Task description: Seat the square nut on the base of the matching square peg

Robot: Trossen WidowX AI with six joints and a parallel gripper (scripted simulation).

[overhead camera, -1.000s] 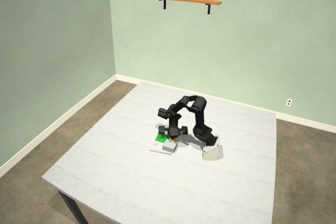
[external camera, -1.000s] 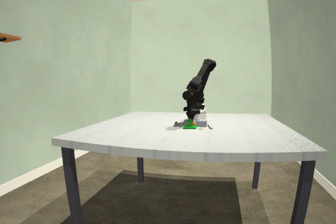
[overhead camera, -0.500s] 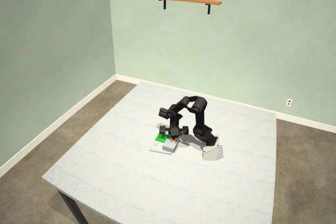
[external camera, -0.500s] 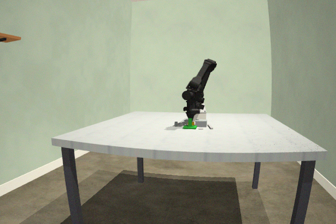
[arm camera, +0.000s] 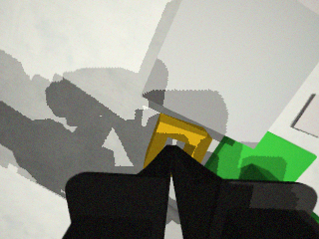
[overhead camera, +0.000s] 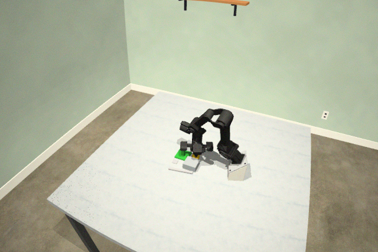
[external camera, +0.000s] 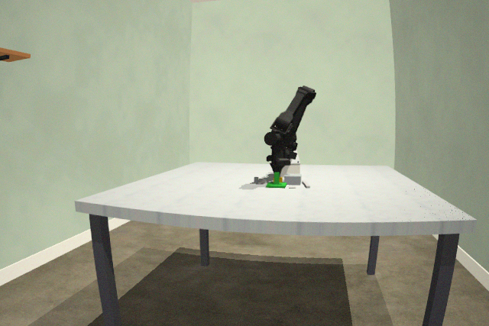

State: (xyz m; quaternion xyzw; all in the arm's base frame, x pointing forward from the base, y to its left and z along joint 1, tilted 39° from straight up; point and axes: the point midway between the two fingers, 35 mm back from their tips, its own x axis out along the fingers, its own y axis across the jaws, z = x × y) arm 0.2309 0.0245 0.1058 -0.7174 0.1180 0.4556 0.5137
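Now: the grey block 7 cm to the left of my hand, 3 cm below it and 2 cm behind it. The rest, counted from my hand: white strip 14 cm to the left, 5 cm below; then small grey cube 9 cm to the right, 4 cm below, 4 cm ahead; then small white tile 10 cm to the left, 8 cm ahead, 5 cm below.
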